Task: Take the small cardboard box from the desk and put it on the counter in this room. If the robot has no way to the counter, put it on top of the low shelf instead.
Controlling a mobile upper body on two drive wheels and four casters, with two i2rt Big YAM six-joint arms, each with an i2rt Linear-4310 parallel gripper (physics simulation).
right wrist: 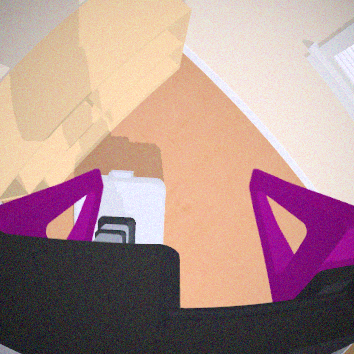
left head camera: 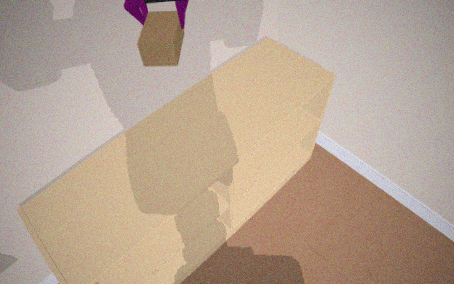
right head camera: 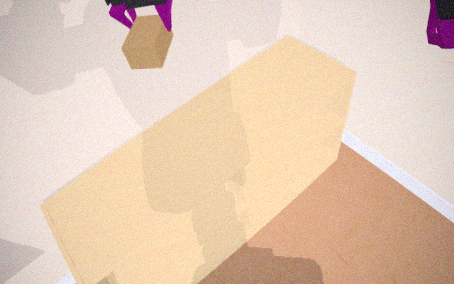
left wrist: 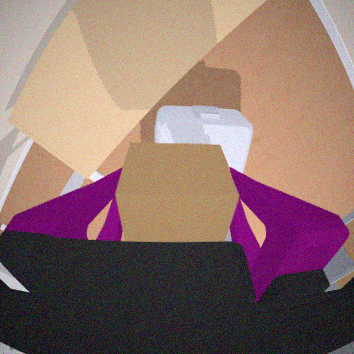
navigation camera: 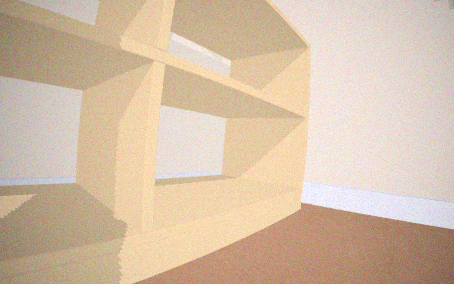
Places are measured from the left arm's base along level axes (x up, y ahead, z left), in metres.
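Pixels of known places: left gripper, fingertip midpoint: [left head camera: 166, 28] [right head camera: 154, 31] [left wrist: 175, 175]; right gripper, fingertip midpoint: [right wrist: 175, 176].
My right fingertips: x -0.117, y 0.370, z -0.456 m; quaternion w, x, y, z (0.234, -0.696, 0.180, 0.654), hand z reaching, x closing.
Observation:
Ahead of a thing's pixels: the offset from my right fingertips to its top centre. "*": to the spot under its first point. Level surfaces: height alone.
The small cardboard box @[dx -0.109, dy +0.183, dz +0.433 m] [left head camera: 160, 47] [right head camera: 144, 50] [left wrist: 175, 170] is a plain brown block. My left gripper [left head camera: 163, 25] [right head camera: 151, 28] [left wrist: 175, 175] is shut on it, with a purple finger at each side, and holds it in the air. The low shelf [left head camera: 270, 85] [right head camera: 290, 90] [left wrist: 55, 85] [right wrist: 47, 65] [navigation camera: 148, 200] is pale wood and stands close in front. In both head camera views the box shows just past its far long edge, against the wall. My right gripper [right wrist: 175, 176] is open and empty; part of it shows at the right head camera view's top right. The counter and the desk's top cannot be made out.
A wall [left head camera: 390, 75] [navigation camera: 380, 100] with a white baseboard @[* dx -1.206, dy +0.576, dz -0.424 m] [left head camera: 380, 175] [navigation camera: 380, 202] runs behind and to the right of the shelf. Brown floor @[dx -1.293 m] [left head camera: 325, 215] lies before the shelf. My white base [left wrist: 185, 120] [right wrist: 147, 200] is close to the shelf's front. A window @[* dx -0.405, dy +0.425, dz -0.600 m] [right wrist: 345, 60] shows at the upper right.

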